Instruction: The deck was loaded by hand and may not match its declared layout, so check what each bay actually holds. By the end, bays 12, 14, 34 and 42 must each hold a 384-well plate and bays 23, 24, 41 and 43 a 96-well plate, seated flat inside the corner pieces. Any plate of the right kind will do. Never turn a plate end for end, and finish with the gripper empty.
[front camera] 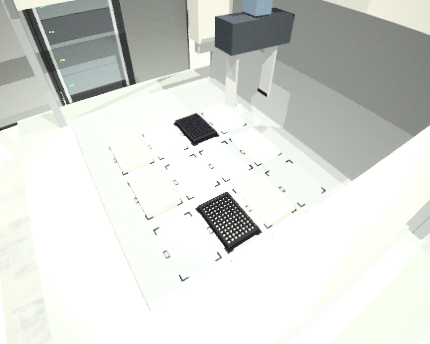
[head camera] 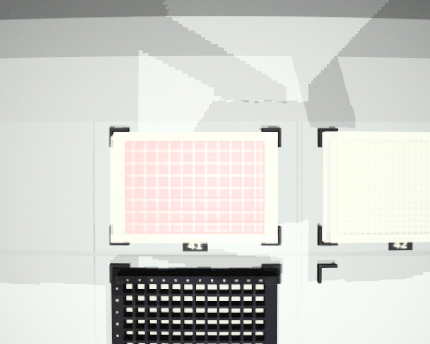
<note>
I see my gripper (front camera: 247,98), a black 96-well plate (front camera: 231,224), a black 96-well plate (front camera: 194,127), a pink-welled 96-well plate (head camera: 165,187) and a bay 32 (head camera: 364,292).
The pink-welled 96-well plate also shows in the front camera view (front camera: 221,116).
</note>
